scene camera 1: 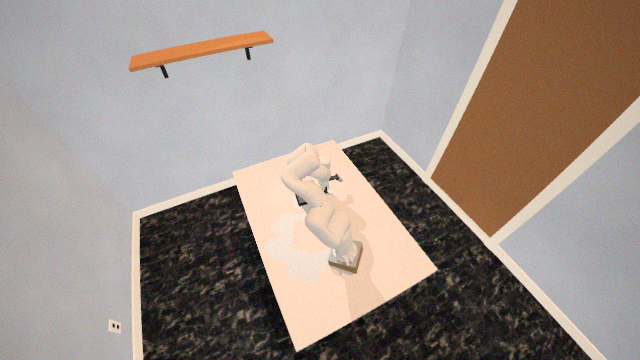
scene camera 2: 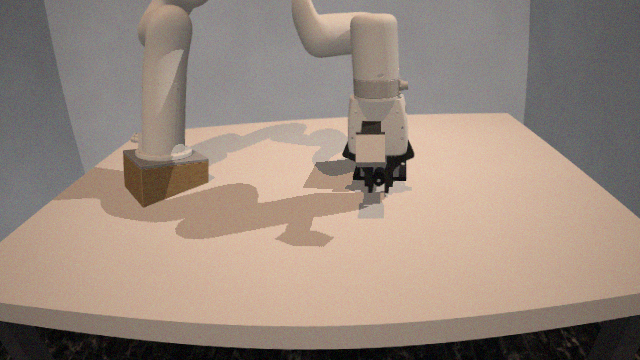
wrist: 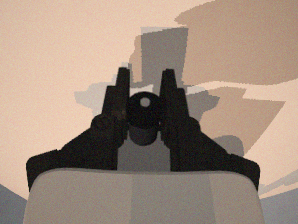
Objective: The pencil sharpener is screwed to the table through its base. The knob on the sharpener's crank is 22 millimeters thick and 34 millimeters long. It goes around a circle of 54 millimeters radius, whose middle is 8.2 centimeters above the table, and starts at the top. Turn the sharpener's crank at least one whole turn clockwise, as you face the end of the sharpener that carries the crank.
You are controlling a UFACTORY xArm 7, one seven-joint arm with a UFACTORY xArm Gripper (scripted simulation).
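Black crank knob [wrist: 143, 122] visible. Also visible: my gripper [scene camera 2: 378, 189]. The wrist view shows the gripper [wrist: 145, 83] too.
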